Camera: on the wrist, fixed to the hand. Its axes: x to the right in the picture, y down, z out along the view.
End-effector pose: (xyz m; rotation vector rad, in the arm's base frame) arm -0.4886 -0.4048 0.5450 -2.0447 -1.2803 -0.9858
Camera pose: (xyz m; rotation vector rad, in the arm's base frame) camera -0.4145 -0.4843 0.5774 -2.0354 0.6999 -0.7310
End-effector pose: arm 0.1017 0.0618 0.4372 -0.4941 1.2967 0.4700
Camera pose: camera 0.0012 0.1082 0.4127 0.2647 1.8824 1.8903
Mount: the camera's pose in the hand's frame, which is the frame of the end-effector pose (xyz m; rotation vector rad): 0.0055 0.0983 -0.0562 -0.3045 0.4402 1.4980
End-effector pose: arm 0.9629 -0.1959 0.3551 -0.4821 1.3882 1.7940
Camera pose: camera 0.8738 -0.2539 0.3944 -0.1067 -1.2919 -2.0976
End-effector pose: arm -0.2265 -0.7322 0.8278 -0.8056 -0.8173 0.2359
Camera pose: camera -0.1713 -0.6929 0.7369 -1.5771 0.3222 1.2172
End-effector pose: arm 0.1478 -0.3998 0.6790 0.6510 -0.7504 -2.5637
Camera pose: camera 0.1959 -0.5016 0.6922 0.2893 -0.3812 -1.0583
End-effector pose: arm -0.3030 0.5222 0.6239 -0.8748 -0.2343 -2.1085
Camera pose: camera -0.2597 0.4305 0.5731 -0.4182 0.7751 -0.8331
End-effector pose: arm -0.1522 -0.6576 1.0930 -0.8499 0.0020 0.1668
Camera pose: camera -0.1576 -0.6351 0.9820 -1.0233 1.0670 1.4016
